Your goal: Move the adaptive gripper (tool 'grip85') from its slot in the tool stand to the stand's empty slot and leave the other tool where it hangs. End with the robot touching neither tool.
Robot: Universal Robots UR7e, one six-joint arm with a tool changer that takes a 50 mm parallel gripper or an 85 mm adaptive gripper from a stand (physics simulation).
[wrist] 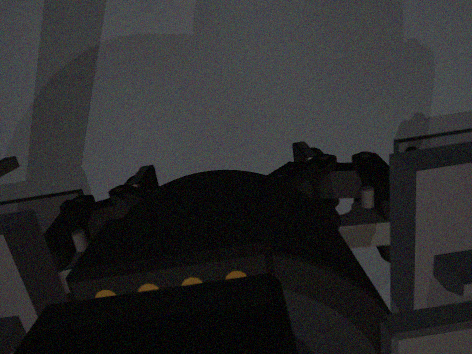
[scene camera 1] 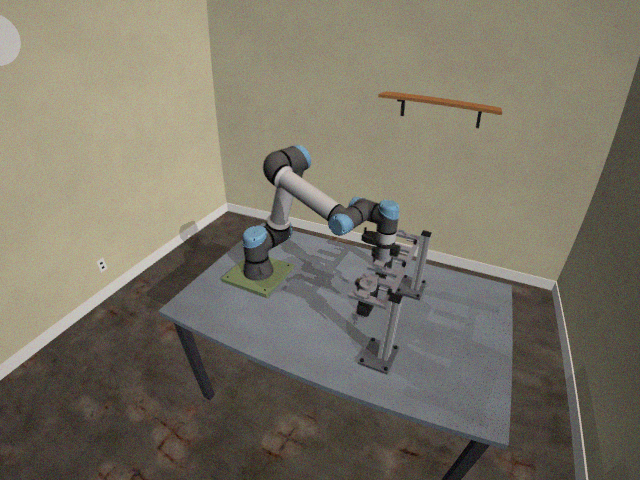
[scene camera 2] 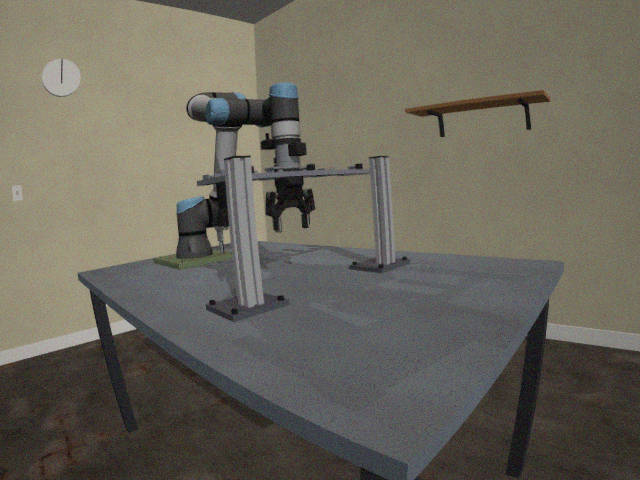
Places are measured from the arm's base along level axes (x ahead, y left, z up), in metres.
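Pixels of known places: hand, tool point: (scene camera 2: 287,162); arm's base, link origin: (scene camera 1: 258,271) (scene camera 2: 194,255).
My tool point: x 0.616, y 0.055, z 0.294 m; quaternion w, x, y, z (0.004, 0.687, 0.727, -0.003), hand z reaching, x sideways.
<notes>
Ahead of a thing's pixels: the offset from my tool point to its top centre. "spot": to the spot under its first point. Level surfaces: height alone.
The adaptive gripper (scene camera 2: 292,225) (wrist: 225,161) is on the end of the arm, pointing down, its black fingers spread open with nothing between them. Its coupling is at the height of the fork plates of the tool stand (scene camera 1: 391,330) (scene camera 2: 383,211), in the middle part. In the wrist view, pale fork plates {spot: dx -0.029, dy +0.040, dz -0.035 m} (wrist: 404,225) stand close on both sides of it. Whether it rests on them, or is locked to the arm, I cannot tell. The other tool {dx +0.012, dy -0.177, dz -0.012 m} (scene camera 1: 364,308) (scene camera 2: 220,206) hangs in the slot nearest scene camera 1, partly behind a post in the scene camera 2 view.
The stand's two posts rise from bolted base plates {spot: dx +0.121, dy -0.246, dz -0.300 m} (scene camera 1: 378,359) (scene camera 2: 247,308) on the grey table {dz -0.312 m} (scene camera 1: 310,356) (scene camera 2: 336,361). The arm's base is on a green plate (scene camera 1: 237,283) (scene camera 2: 180,263). A wooden shelf (scene camera 1: 439,101) (scene camera 2: 475,104) is on the wall.
</notes>
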